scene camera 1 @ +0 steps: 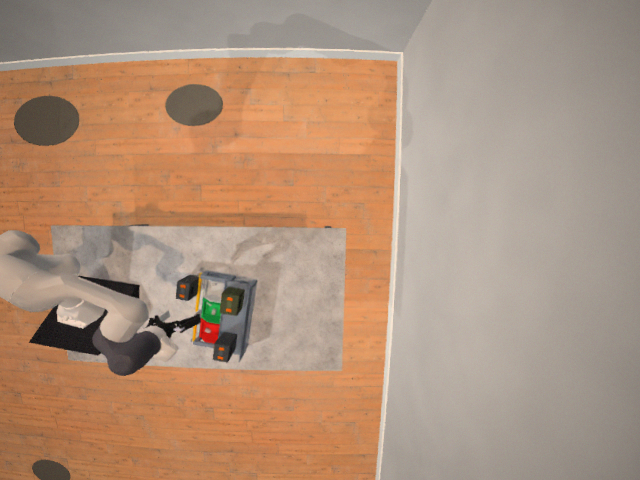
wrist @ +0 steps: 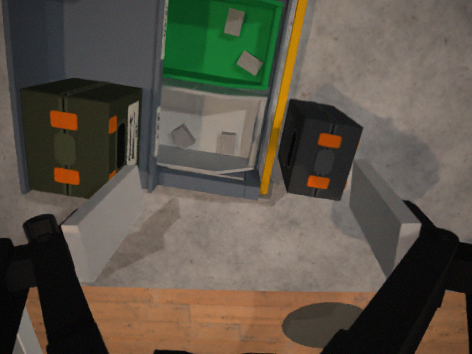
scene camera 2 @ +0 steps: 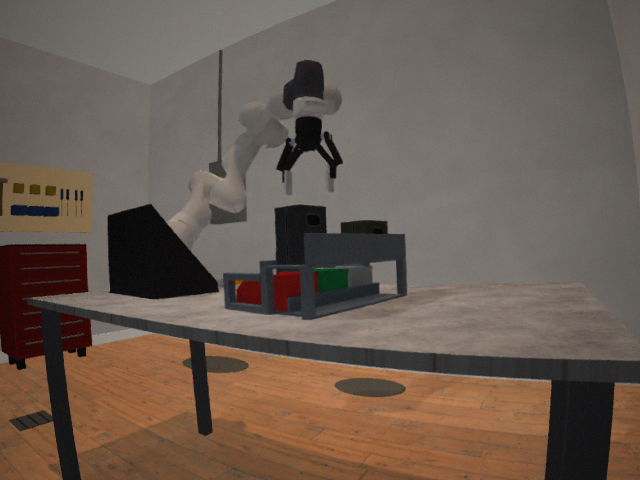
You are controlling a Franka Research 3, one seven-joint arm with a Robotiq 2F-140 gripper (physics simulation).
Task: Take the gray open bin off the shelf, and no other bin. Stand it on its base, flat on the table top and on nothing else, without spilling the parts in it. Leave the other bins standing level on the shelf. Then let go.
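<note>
The gray open bin (scene camera 1: 214, 289) (scene camera 2: 360, 276) (wrist: 212, 117) sits at one end of the lower shelf row, with small gray parts inside. The green bin (scene camera 1: 210, 311) (scene camera 2: 332, 279) (wrist: 200, 45) is beside it, and the red bin (scene camera 1: 209, 332) (scene camera 2: 294, 289) is at the far end of the row. All three are in the blue-gray shelf (scene camera 1: 237, 325) (scene camera 2: 356, 248) (wrist: 210, 184). My gripper (scene camera 1: 175, 321) (scene camera 2: 310, 186) (wrist: 243, 185) is open and empty, well above the shelf. In the wrist view the gray bin lies ahead of the fingertips.
An olive case (scene camera 1: 232, 301) (scene camera 2: 363, 227) (wrist: 65, 147) stands on the upper shelf behind the bins. A dark case (scene camera 1: 224, 347) (scene camera 2: 299, 235) stands near the red bin. Another dark case (scene camera 1: 186, 287) (wrist: 324, 160) stands beside the yellow front strip (wrist: 284, 95), near the gray bin.
</note>
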